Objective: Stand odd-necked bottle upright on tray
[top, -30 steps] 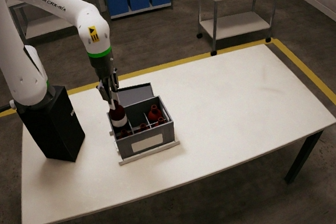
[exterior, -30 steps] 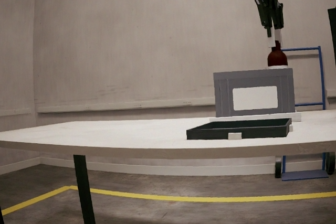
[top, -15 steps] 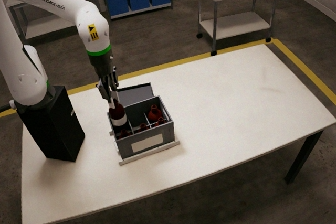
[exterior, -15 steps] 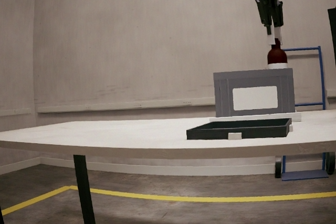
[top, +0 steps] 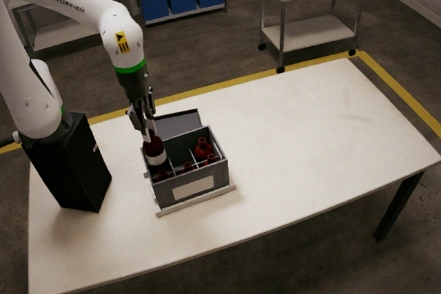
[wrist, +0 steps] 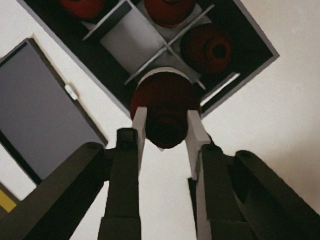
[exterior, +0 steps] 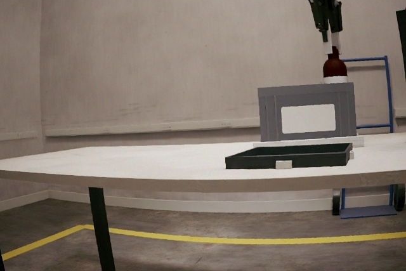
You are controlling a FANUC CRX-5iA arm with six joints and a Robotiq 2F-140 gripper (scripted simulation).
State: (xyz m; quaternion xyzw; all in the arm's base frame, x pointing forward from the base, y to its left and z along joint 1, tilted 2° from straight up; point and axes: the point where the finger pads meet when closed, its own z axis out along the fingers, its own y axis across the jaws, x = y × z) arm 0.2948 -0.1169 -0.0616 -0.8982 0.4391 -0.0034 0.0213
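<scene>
The bottle lies 90 mm below my hand. The rest, counted from my hand: crate 210 mm below, 80 mm ahead, 50 mm to the right; dark tray 280 mm below, 230 mm to the left, 140 mm ahead.
</scene>
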